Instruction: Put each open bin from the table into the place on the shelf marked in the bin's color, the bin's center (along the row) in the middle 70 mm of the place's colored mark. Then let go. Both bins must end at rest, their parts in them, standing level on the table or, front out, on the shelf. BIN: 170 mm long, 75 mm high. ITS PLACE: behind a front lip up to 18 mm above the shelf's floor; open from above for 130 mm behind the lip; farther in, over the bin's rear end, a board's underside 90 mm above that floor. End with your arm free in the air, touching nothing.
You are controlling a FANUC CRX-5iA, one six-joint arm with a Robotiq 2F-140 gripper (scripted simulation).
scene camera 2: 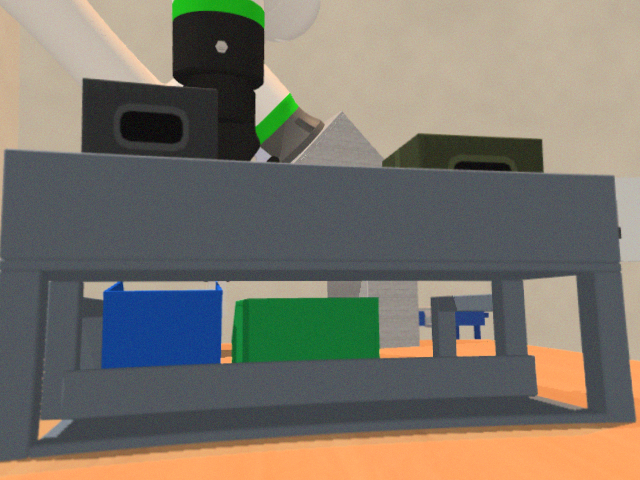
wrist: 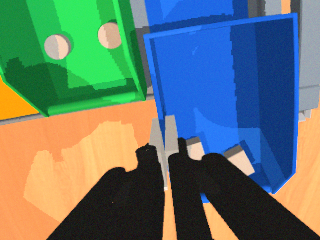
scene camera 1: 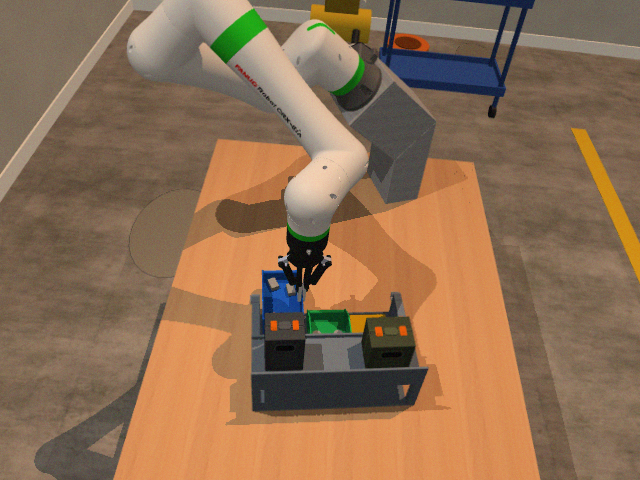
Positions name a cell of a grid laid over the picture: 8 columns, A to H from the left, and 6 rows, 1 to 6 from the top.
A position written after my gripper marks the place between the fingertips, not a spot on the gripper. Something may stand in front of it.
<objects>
My gripper shows in scene camera 2 (C4), in the wrist view (E4) and in scene camera 1 (D4). A blue bin shows in scene camera 2 (C5), in the wrist view (F3) and in scene camera 1 (D4). A green bin shows in scene camera 2 (D5), in the wrist view (C2) and in scene camera 1 (E5). An olive box shows in scene camera 2 (F2) and in scene camera 1 (E5); in the wrist view it is out of frame. A black box shows in scene camera 2 (B2) and in scene camera 1 (D5); in the wrist view it is out of frame.
</objects>
